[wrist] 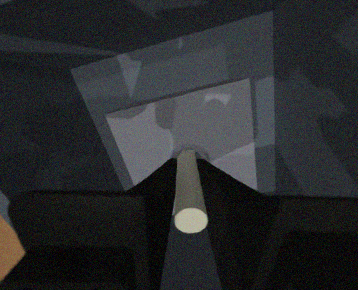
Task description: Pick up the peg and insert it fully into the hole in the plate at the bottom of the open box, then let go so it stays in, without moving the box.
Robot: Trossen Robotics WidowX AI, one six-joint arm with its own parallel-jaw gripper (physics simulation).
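Places are measured from the arm's base along level axes (x right, y back, z down), in metres.
Where they show: gripper, fingertip midpoint: (186, 164).
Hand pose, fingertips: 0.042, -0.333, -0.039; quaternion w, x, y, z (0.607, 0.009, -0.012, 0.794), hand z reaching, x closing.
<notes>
Each offset is from my fingertips to the top centre of the thing, as dx, dy, dz. "spot": to the spot under its first point.
My gripper (186, 164) is shut on the pale beige peg @(+0.000, +0.000, -0.047) (189, 185), whose round near end faces the camera and whose far end points down toward the plate. The light grey plate @(+0.000, +0.002, +0.000) (215, 120) lies at the bottom of the open box @(+0.000, +0.002, -0.037) (265, 45), which has see-through bluish walls. A greyish ring around the hole @(spot: +0.005, +0.013, +0.000) (204, 154) partly shows around the peg's far end; the peg and the fingers hide most of it. How deep the far end sits in the hole cannot be told. The near part of the box is hidden behind the fingers.
An orange object (7, 247) shows in part at the lower left edge. Dark surface with lighter patches and shadows surrounds the box. The box's walls stand close around the fingertips.
</notes>
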